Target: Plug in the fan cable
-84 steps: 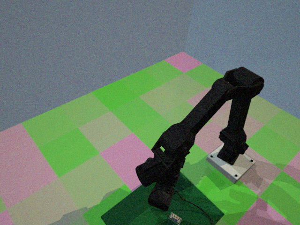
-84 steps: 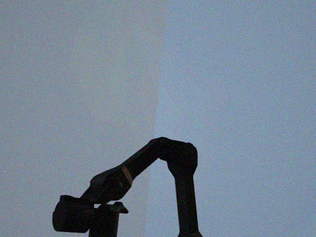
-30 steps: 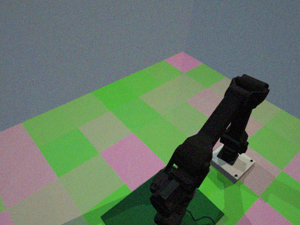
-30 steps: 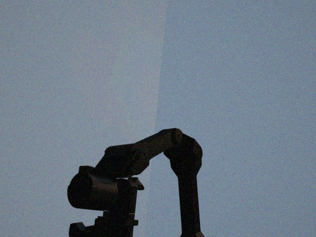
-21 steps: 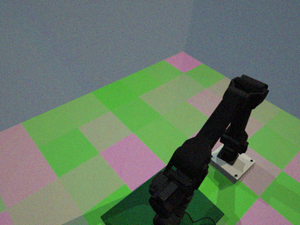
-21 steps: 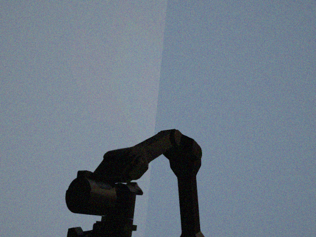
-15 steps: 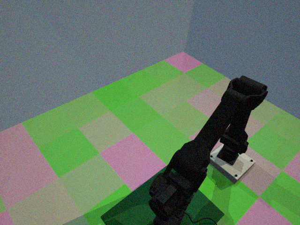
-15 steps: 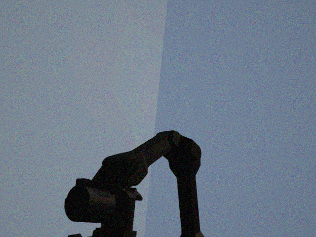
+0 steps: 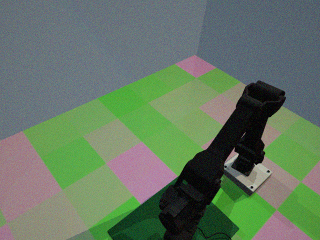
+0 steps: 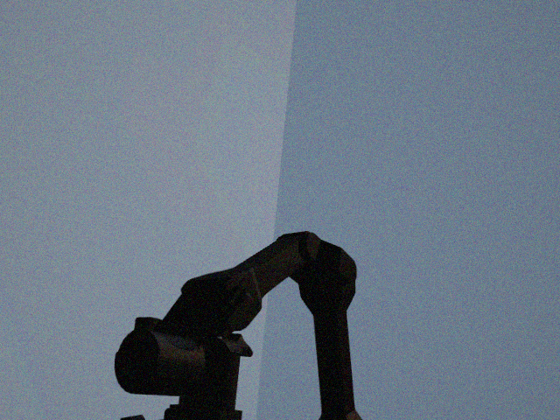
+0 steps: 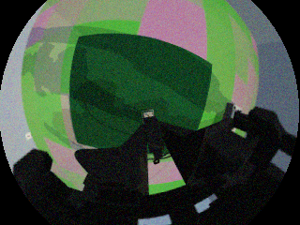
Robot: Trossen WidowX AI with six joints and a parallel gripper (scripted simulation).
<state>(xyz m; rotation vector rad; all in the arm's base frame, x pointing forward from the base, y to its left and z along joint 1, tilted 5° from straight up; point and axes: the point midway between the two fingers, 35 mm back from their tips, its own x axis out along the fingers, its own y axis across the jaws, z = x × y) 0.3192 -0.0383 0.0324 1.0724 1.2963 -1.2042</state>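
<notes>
My gripper tip is 10 mm to the right of the header and 40 mm above it. Also, from my gripper tip: black fan 60 mm ahead, 140 mm to the left, 20 mm above; dark green board 10 mm ahead, 30 mm to the right, 60 mm below; black plug 10 mm to the left, 10 mm above.
</notes>
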